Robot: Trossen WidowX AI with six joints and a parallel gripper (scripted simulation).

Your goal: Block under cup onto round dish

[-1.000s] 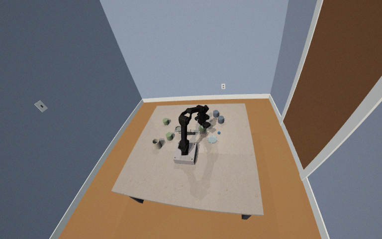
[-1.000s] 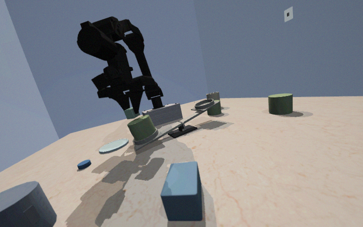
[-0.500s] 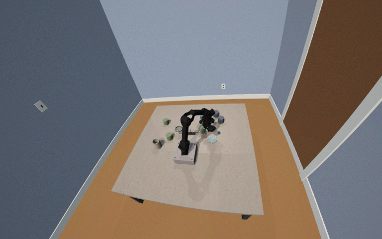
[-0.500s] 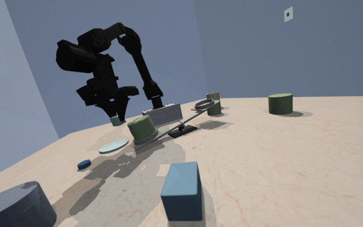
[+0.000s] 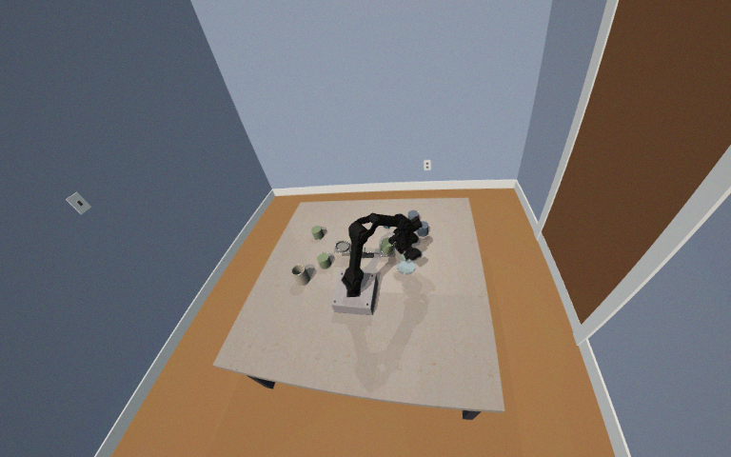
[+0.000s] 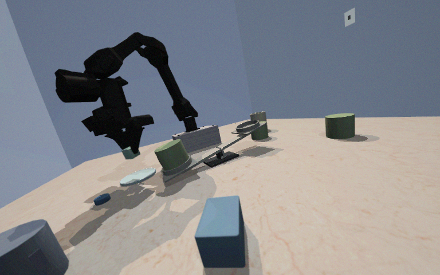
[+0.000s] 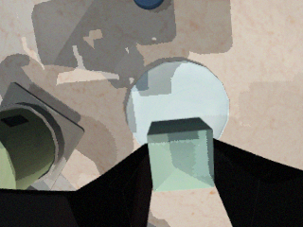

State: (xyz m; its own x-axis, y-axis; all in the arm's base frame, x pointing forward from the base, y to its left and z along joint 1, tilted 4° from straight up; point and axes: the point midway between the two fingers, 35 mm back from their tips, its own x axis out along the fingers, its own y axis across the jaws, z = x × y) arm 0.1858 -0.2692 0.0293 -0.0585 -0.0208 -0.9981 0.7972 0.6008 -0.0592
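Right now my gripper tip is 70 mm above the pale blue round dish and 10 mm past it. From my gripper tip the other things lie so: balance (230 mm to the left, 120 mm ahead, 40 mm below); then pale green block (10 mm above); then small blue disc (80 mm to the right, 80 mm ahead, 70 mm below).
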